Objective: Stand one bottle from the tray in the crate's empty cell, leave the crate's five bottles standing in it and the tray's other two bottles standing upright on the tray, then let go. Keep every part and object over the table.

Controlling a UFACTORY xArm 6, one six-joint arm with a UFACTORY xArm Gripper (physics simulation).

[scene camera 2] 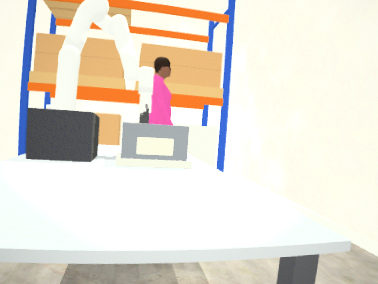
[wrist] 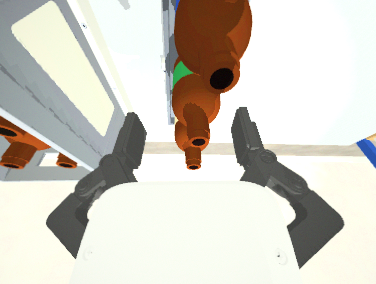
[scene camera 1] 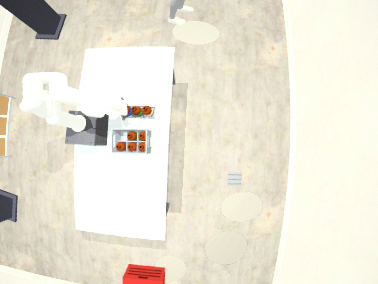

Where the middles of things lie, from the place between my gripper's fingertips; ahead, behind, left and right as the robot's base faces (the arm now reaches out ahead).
Scene:
The cream-labelled bottle (wrist: 193, 160) lies 130 mm ahead of my hand, 80 mm below it and 40 mm to the left of it.

